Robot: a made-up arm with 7 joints.
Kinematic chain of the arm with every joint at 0, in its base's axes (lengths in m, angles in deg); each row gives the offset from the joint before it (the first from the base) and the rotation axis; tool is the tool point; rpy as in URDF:
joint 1: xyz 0 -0.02 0.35 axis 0.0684 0.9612 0.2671
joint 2: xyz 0 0.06 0.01 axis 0.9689 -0.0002 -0.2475
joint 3: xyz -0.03 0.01 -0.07 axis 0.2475 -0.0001 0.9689
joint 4: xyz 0 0.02 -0.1 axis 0.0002 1 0
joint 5: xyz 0.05 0 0 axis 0.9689 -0.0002 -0.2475
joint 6: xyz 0.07 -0.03 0 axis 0.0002 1 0
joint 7: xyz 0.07 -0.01 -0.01 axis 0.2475 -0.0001 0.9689
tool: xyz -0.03 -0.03 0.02 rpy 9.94 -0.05 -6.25
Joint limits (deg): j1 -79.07..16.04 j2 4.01..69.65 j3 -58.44..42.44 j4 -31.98..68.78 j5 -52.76..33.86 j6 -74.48..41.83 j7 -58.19..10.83
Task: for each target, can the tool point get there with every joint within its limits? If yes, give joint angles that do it. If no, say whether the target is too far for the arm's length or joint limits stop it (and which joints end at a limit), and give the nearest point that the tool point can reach.
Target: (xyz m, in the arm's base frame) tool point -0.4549 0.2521 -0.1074
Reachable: no: too far | nearest point -0.1850 0.1510 0.0985 | short by 0.354 m
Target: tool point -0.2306 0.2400 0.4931
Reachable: no: joint limits stop it (at a limit: joint 1, joint 2, joint 3, joint 5, joint 7) | nearest point -0.0108 0.1536 0.4723 | short by 0.237 m
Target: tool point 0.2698 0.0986 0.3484
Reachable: yes | joints -62.57 20.35 27.10 31.94 14.29 0.84 -34.50
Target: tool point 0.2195 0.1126 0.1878
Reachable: yes | joints -31.18 14.06 17.81 53.83 -21.16 -19.34 -23.77
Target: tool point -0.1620 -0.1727 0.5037
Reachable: no: joint limits stop it (at a limit: joint 1, joint 2, joint 3, joint 5, joint 7) | nearest point 0.0217 -0.0719 0.3815 | short by 0.243 m
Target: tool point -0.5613 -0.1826 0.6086
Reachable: no: too far | nearest point -0.0599 -0.0678 0.2944 | short by 0.603 m
